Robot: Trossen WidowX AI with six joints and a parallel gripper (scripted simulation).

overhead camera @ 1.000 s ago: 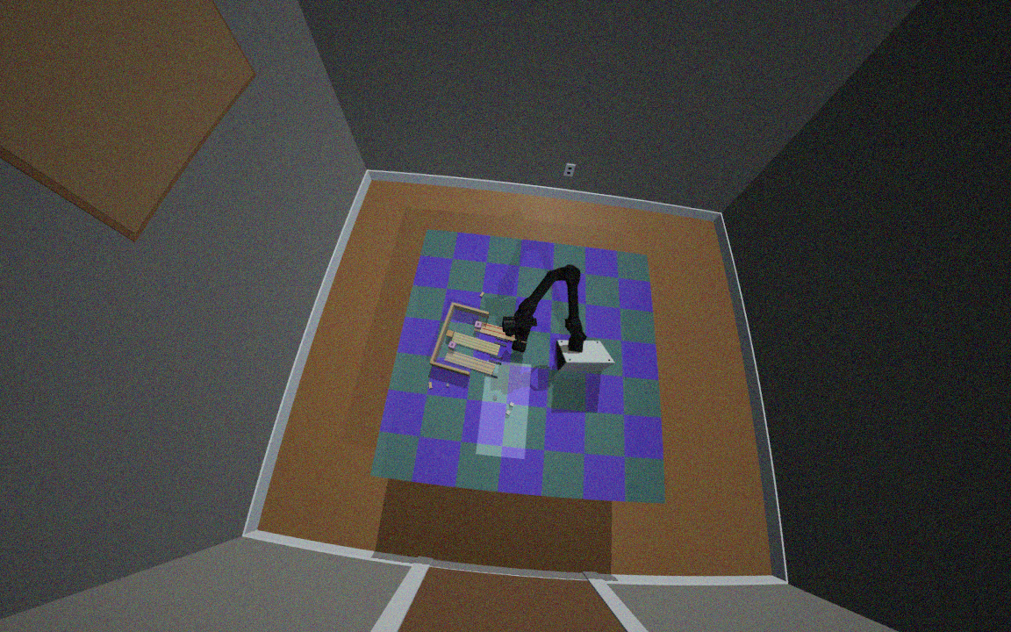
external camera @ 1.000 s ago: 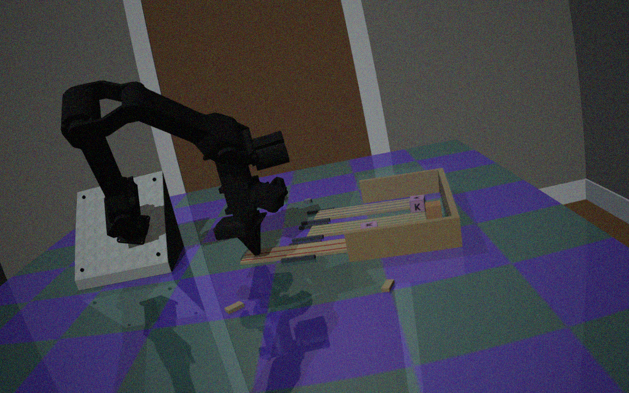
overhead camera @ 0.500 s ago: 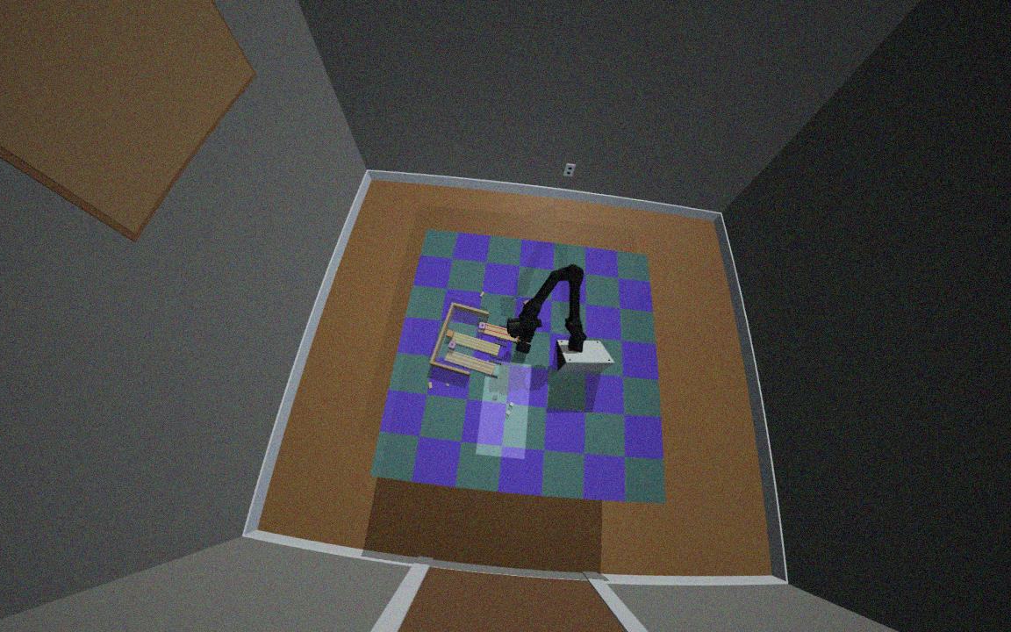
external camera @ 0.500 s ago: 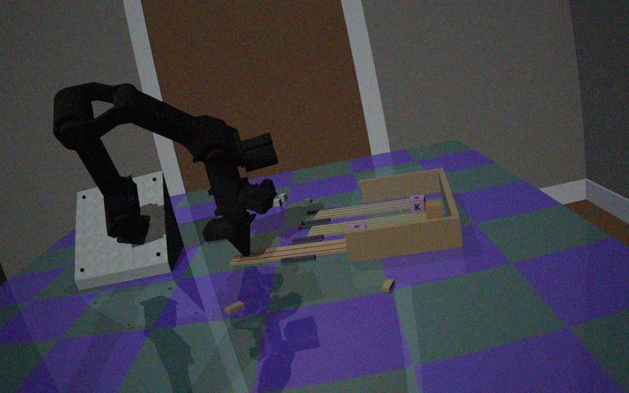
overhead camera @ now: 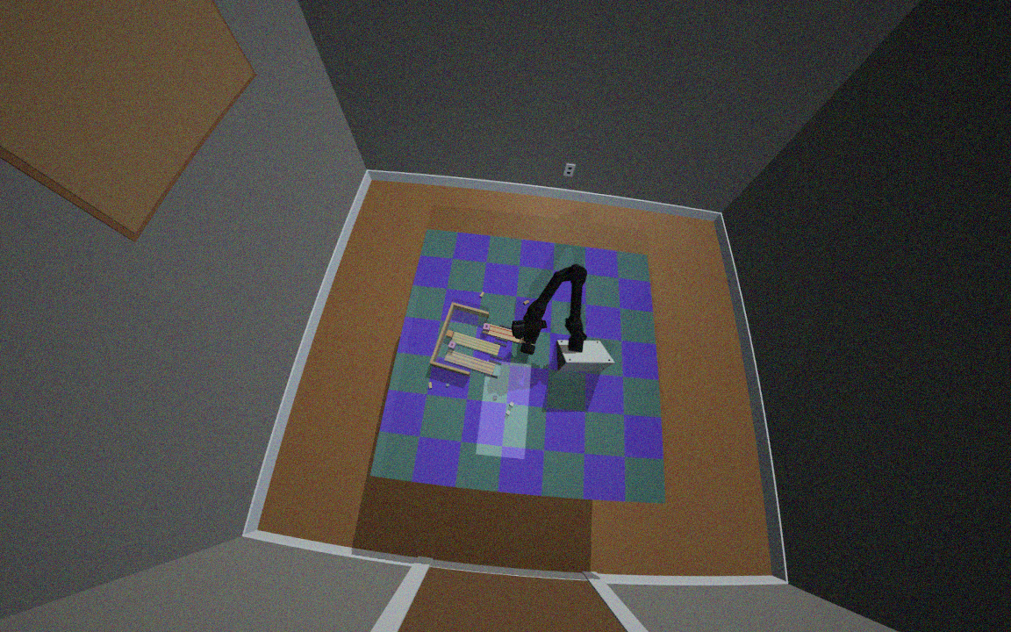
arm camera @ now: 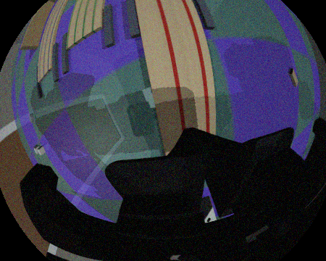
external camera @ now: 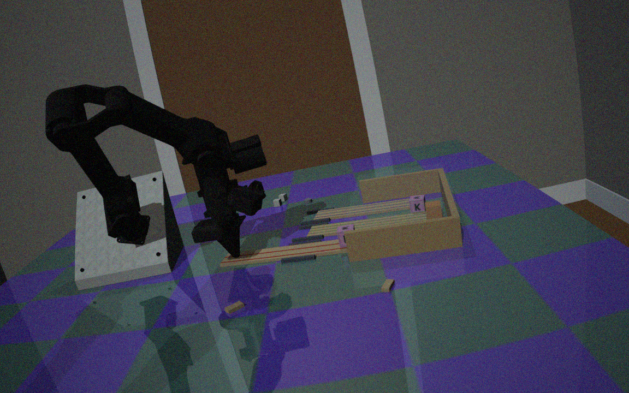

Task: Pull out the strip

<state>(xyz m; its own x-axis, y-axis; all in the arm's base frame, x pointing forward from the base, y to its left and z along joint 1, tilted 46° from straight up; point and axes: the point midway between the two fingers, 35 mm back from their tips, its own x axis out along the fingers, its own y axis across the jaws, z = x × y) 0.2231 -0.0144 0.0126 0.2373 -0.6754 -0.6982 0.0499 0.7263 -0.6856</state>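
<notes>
My gripper tip is 10 cm short of the strip and 1 cm to the left of it.
</notes>
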